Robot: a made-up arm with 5 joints.
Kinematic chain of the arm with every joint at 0, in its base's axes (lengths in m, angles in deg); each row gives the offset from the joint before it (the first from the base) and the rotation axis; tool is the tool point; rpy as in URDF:
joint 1: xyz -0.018 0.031 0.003 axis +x
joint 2: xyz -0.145 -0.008 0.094 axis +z
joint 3: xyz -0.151 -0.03 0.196 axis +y
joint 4: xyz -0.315 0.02 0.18 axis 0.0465 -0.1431 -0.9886
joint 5: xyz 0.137 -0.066 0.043 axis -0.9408 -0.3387 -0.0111
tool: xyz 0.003 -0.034 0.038 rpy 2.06 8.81 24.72
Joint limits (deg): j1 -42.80..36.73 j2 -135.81..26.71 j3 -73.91..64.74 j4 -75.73..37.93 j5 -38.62..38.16
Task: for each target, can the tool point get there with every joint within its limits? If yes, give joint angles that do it. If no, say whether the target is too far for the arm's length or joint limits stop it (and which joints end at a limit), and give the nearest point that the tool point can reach.
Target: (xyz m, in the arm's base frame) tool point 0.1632 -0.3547 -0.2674
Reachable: no: joint limits stop it (at a limit: joint 1, joint 2, joint 3, joint 4, joint 5) | nearest point -0.4834 -0.3301 -0.1524 | short by 0.657 m
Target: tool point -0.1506 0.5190 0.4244
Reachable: yes | joints -12.89 -114.28 -3.48 10.77 -29.98
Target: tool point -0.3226 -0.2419 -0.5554
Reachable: no: joint limits stop it (at a limit: joint 1, joint 2, joint 3, joint 4, joint 5) | nearest point -0.4834 -0.3301 -0.1524 | short by 0.443 m
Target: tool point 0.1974 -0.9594 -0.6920
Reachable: no: too far | nearest point -0.4834 -0.3301 -0.1524 | short by 1.073 m
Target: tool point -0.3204 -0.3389 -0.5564
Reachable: no: joint limits stop it (at a limit: joint 1, joint 2, joint 3, joint 4, joint 5) | nearest point -0.4834 -0.3301 -0.1524 | short by 0.436 m
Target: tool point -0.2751 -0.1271 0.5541
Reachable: yes | joints 27.31 -41.98 26.57 -43.49 -9.93
